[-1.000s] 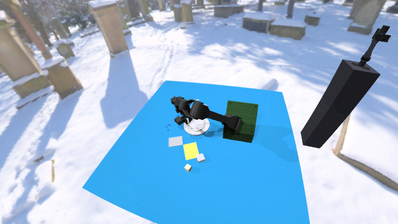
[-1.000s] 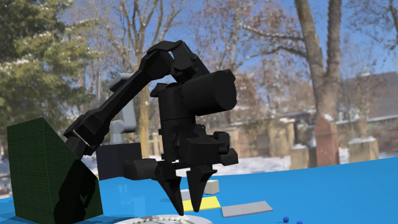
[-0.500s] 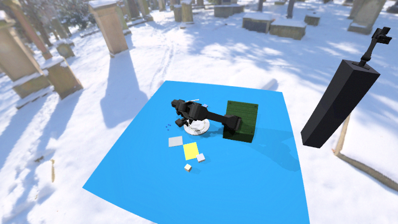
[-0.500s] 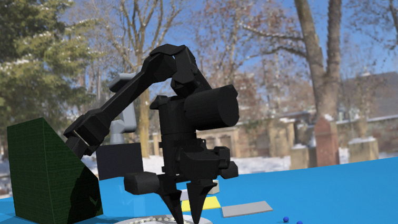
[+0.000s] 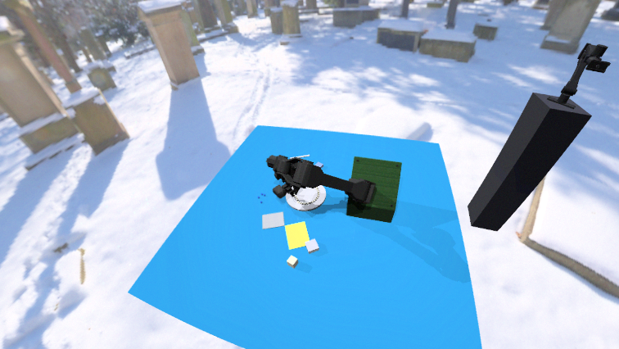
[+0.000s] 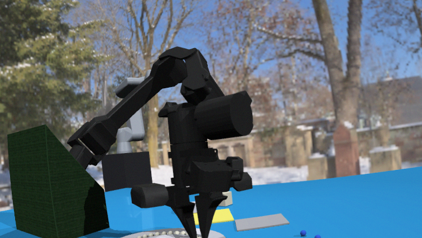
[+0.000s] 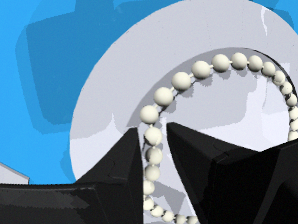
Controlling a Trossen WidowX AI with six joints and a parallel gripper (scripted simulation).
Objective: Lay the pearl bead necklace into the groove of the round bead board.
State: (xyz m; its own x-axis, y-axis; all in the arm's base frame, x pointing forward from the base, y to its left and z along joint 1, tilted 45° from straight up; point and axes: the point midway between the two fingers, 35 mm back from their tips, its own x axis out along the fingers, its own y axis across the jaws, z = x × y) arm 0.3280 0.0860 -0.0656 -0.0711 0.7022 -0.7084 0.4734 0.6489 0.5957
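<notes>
Right now my gripper tip is 5 cm past the round white bead board, 3 cm to the left of it and 1 cm above it. From my gripper tip the other things lie so: yellow tile (20 cm to the left, 10 cm behind, 1 cm below); red object (14 cm to the right, 6 cm ahead, 1 cm below); grey tile (16 cm to the left, 4 cm ahead, 1 cm below).
</notes>
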